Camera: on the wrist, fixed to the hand. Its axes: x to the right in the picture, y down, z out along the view.
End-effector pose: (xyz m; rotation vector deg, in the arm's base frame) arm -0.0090 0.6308 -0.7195 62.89 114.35 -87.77
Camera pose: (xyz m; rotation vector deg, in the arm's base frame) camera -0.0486 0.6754 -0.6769 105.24 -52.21 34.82
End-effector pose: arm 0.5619 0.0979 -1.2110 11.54 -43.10 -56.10
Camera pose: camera 0.5617 0.0520 -1.2681 -44.68 -1.05 114.19
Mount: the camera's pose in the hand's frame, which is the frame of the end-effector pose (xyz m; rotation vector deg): 0.0094 -0.0531 -0.0496 2.38 -16.68 -177.75
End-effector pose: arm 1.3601 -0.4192 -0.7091 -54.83 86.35 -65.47
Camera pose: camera 1.3112 -0.4314 -0.6560 95.69 63.25 67.33
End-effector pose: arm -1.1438 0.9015 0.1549 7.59 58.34 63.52
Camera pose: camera -1.1436 0.8643 0.0918 -54.53 0.60 -98.90
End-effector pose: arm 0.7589 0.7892 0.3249 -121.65 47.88 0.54
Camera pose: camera 0.7828 0.7717 0.3919 -58.62 -152.83 -59.32
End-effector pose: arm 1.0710 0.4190 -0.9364 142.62 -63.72 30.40
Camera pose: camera 1.1079 0.4694 -0.8982 70.01 141.96 -42.18
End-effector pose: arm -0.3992 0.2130 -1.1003 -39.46 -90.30 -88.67
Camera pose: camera -0.4400 0.1574 -1.1250 -73.34 42.14 48.56
